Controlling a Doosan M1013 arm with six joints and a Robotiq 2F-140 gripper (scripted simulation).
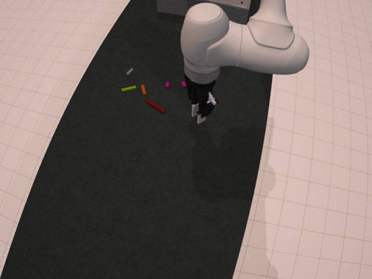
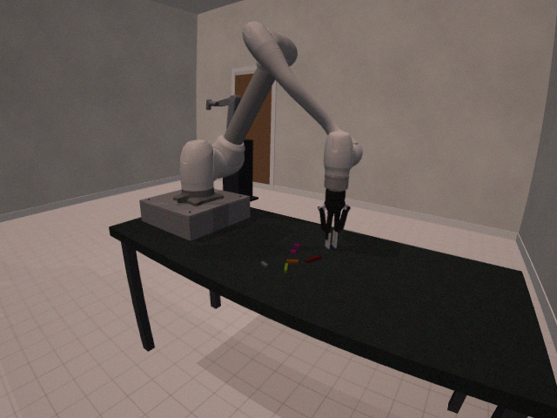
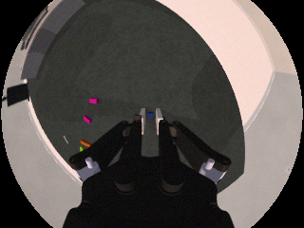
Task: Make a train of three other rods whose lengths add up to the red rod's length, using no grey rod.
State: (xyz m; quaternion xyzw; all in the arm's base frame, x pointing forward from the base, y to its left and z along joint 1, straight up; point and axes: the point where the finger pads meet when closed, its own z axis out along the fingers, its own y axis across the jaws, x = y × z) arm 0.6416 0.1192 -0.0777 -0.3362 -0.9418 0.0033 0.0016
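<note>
The blue rod is 30 mm below my hand. Round my hand: red rod 140 mm to the right, 30 mm below; lime rod 260 mm to the right, 40 mm behind, 30 mm below; orange rod 200 mm to the right, 50 mm behind, 30 mm below.
</note>
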